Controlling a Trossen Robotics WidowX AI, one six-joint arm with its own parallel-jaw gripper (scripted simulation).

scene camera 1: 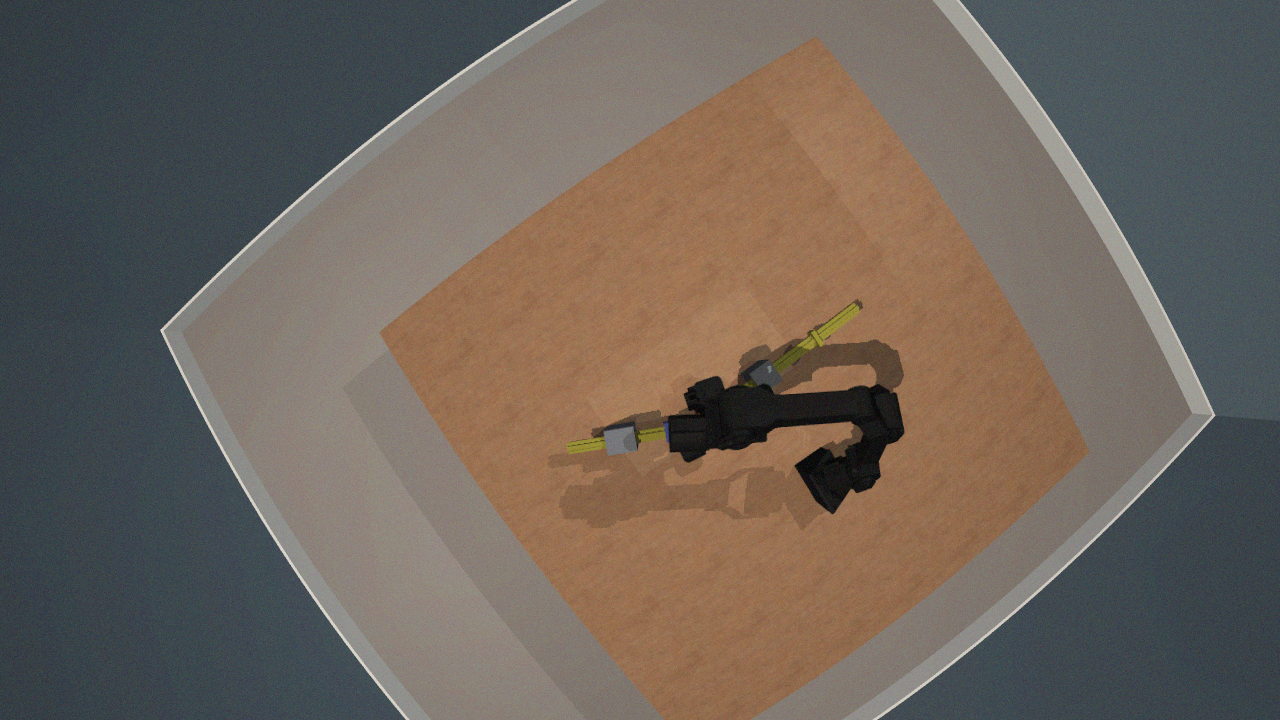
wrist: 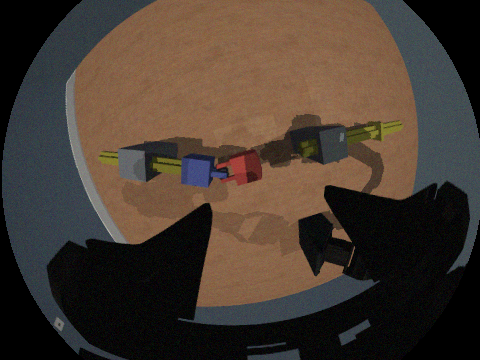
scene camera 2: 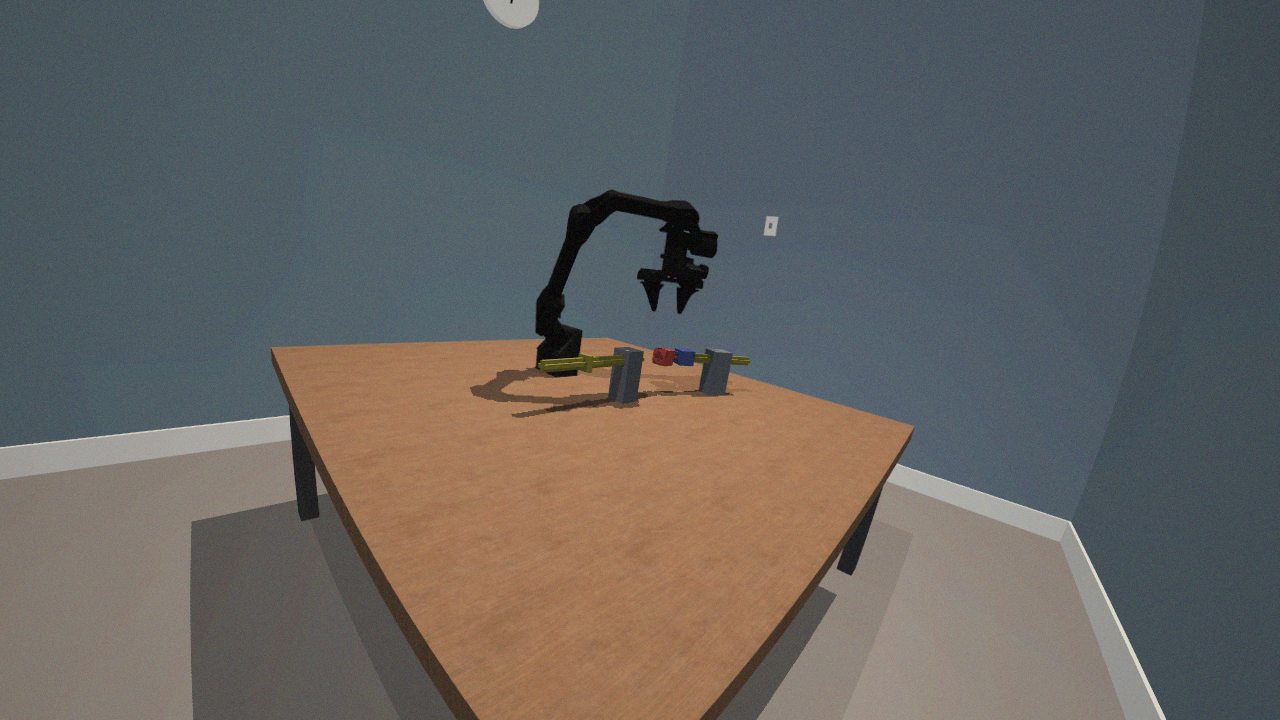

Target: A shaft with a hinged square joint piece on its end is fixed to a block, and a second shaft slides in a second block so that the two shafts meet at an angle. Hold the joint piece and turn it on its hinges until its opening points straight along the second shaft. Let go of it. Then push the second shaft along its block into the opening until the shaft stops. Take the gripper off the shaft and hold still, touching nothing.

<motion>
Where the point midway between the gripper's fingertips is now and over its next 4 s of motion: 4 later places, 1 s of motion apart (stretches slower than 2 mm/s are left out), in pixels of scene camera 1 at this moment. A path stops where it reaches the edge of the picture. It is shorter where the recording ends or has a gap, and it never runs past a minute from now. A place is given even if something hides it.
The gripper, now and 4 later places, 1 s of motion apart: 721, 418; 733, 404; 748, 392; 808, 336; 838, 320
</motion>
